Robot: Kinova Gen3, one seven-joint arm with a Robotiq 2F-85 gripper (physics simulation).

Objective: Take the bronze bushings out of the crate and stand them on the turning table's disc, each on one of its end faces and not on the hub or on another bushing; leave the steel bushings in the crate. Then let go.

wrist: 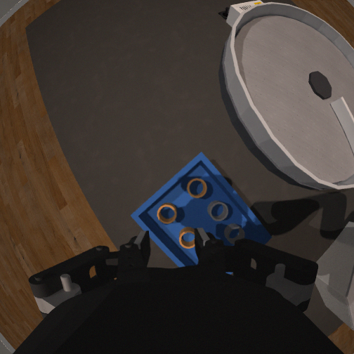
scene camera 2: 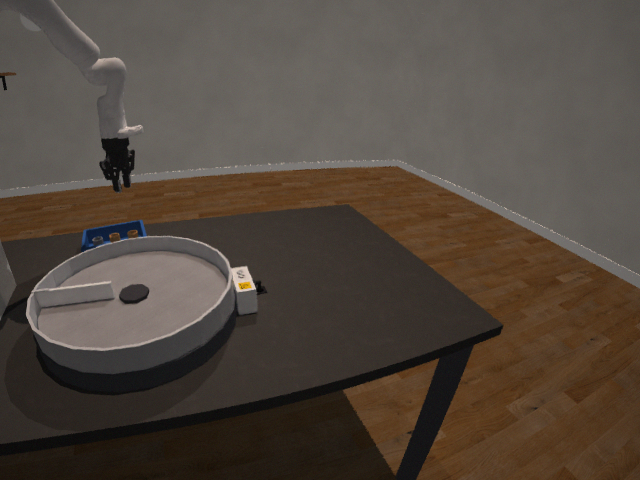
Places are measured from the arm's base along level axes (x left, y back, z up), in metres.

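Where they show: gripper, fingertip midpoint: (scene camera 2: 123, 189).
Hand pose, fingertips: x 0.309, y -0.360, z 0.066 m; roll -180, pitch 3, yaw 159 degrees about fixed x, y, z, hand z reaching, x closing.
Things, the pixels of their centre, and the offset from my fingertips. "*": a spot on its surface instead.
- blue crate at the middle of its body: (scene camera 2: 115, 241) dx -0.032, dy +0.041, dz -0.146 m
- steel bushing at the middle of its body: (scene camera 2: 98, 242) dx -0.020, dy +0.101, dz -0.153 m
- turning table's grey disc at the middle of its body: (scene camera 2: 134, 295) dx -0.374, dy -0.102, dz -0.119 m
- dark hub at the middle of its body: (scene camera 2: 134, 293) dx -0.374, dy -0.102, dz -0.114 m
- white divider at a spot on its surface: (scene camera 2: 77, 293) * dx -0.394, dy +0.013, dz -0.094 m
- white box at the middle of its body: (scene camera 2: 243, 289) dx -0.342, dy -0.333, dz -0.142 m
The blue crate (scene camera 2: 113, 226) (wrist: 169, 186) stands behind the turning table. In the wrist view three bronze bushings (wrist: 188, 188) (wrist: 158, 213) (wrist: 181, 239) stand upright in it, with two steel bushings (wrist: 210, 211) (wrist: 226, 233) beside them; its near part is hidden by the gripper. In the scene view two bronze bushings (scene camera 2: 114, 238) (scene camera 2: 132, 234) and a steel bushing (scene camera 2: 97, 240) show. The turning table's grey disc (scene camera 2: 175, 284) (wrist: 275, 75) bears a dark hub (scene camera 2: 134, 293) (wrist: 320, 85) and no bushings show on it. My gripper (scene camera 2: 123, 188) (wrist: 171, 239) is partly open and empty, high above the crate.
A raised wall (scene camera 2: 204, 250) (wrist: 235, 90) rings the disc. A white divider (scene camera 2: 77, 293) (wrist: 343, 115) reaches inward from the wall towards the hub. A white box (scene camera 2: 245, 297) (wrist: 246, 8) sits against the wall's outside. A pale block (scene camera 2: 5, 281) (wrist: 340, 270) stands beyond the turning table's other side.
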